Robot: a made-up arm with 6 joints.
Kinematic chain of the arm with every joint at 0, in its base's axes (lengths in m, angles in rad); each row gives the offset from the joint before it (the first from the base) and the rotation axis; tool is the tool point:
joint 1: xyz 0 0 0.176 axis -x
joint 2: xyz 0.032 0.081 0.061 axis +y
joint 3: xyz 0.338 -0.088 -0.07 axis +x
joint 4: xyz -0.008 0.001 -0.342 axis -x
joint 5: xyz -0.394 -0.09 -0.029 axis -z
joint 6: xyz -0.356 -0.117 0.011 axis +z
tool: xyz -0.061 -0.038 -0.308
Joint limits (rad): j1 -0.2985..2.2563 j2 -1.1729..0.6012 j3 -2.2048..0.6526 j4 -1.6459..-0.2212 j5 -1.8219..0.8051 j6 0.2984..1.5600
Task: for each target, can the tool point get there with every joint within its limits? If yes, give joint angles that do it. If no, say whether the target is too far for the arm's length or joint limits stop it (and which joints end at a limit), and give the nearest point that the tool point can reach.
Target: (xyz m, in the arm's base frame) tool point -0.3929 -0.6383 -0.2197
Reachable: yes | joints 0.0457 -0.0512 -0.9580 -0.4848 0.1919 1.0179
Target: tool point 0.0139 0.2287 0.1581
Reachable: no: joint limits stop it (at a limit: joint 1, joint 2, joint 3, joint 4, joint 5, joint 6) | nearest point -0.0247 0.5220 -0.0439 | short by 0.358 m
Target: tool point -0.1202 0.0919 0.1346
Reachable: no: joint limits stop it (at a limit: joint 3, joint 4, joint 5, joint 6) | nearest point -0.3505 0.4059 -0.0069 | short by 0.414 m
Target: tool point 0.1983 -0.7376 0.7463
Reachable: yes | joints 1.1392 -0.3600 -1.2750 -1.3205 -1.2238 0.7117
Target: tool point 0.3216 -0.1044 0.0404
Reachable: no: joint limits stop it (at a limit: joint 2, joint 4, joint 5, joint 6) | nearest point 0.3447 -0.3166 -0.2352 | short by 0.349 m
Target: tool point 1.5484 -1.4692 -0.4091
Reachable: no: too far | nearest point 0.7377 -0.6617 -0.0875 | short by 1.189 m
